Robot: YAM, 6 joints.
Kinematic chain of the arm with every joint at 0, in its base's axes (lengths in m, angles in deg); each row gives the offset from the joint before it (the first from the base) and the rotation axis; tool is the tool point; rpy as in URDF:
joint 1: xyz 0 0 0.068 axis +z
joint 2: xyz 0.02 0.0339 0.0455 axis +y
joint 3: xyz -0.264 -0.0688 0 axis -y
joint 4: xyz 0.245 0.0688 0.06 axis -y
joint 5: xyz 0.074 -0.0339 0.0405 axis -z
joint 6: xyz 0.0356 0 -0.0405 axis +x
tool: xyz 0 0 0 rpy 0 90 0
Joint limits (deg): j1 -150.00..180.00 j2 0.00..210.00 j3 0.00..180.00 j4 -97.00..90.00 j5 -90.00..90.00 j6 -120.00..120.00
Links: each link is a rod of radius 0.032 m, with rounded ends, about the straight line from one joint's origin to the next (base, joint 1, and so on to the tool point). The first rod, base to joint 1, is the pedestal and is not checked.
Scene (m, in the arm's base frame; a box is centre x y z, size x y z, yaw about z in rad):
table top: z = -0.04
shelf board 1: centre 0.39 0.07 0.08 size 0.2 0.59 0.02 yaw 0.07
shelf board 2: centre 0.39 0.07 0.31 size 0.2 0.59 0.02 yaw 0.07
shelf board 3: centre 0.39 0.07 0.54 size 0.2 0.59 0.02 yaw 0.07
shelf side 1: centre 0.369 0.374 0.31 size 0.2 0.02 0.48 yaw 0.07
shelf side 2: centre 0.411 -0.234 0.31 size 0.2 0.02 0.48 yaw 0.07
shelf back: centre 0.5 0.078 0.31 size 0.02 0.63 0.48 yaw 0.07
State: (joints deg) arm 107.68 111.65 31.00 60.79 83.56 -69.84
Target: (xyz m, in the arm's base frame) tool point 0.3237 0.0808 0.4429
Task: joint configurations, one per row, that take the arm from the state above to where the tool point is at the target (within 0.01 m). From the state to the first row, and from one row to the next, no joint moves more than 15 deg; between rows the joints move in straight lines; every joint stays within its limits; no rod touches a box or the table.
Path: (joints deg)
1: 94.36 103.19 37.64 60.55 83.60 -70.58
2: 81.04 94.73 44.28 60.30 83.64 -71.32
3: 67.71 86.27 50.92 60.06 83.68 -72.06
4: 54.39 77.81 57.56 59.82 83.72 -72.79
5: 42.93 82.42 64.57 60.98 81.91 -71.81
6: 31.47 87.04 71.58 62.14 80.09 -70.82
7: 20.01 91.65 78.59 63.29 78.28 -69.84

